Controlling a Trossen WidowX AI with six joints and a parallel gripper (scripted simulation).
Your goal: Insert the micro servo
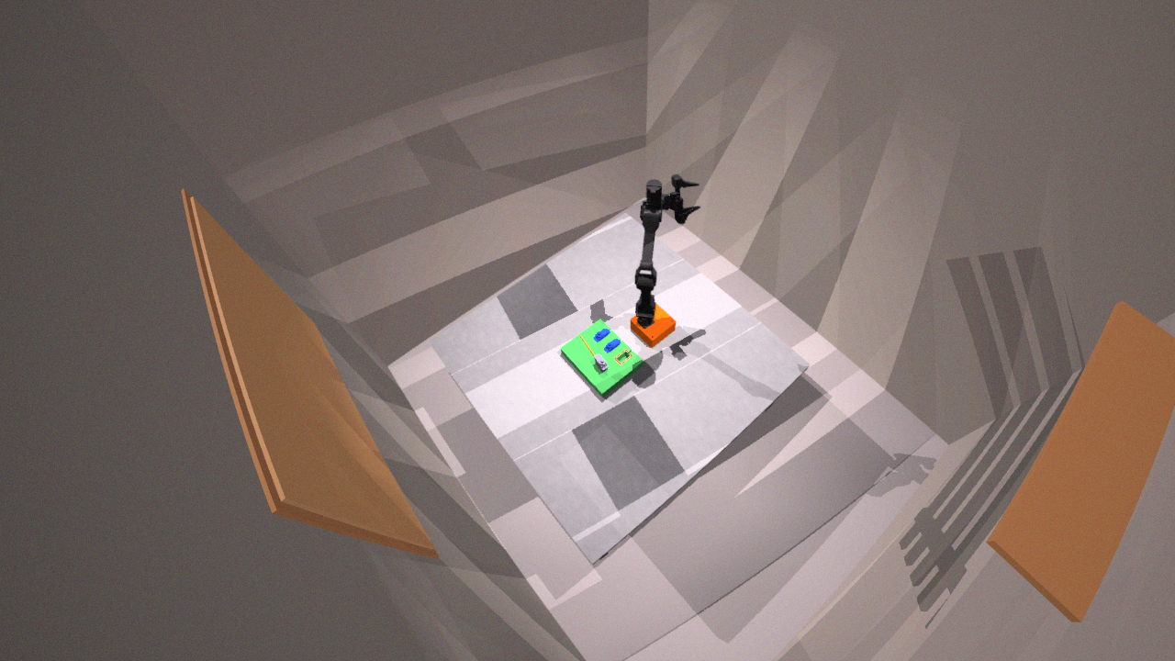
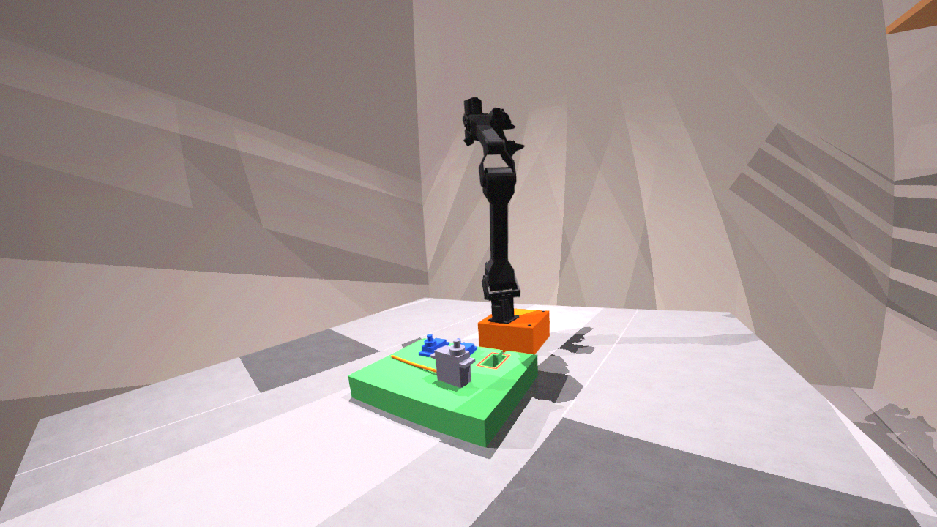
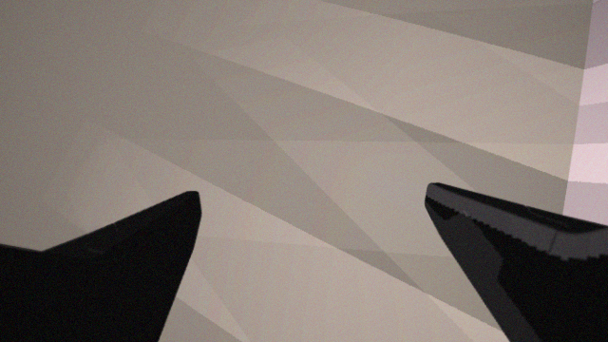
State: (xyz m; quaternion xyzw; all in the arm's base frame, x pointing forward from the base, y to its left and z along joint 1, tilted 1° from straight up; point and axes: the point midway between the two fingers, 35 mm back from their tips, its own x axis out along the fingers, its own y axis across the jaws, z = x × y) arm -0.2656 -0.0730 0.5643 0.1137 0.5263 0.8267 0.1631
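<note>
Now: gripper tip 59 cm short of the green deck, 8 cm to the right of it and 62 cm above it.
</note>
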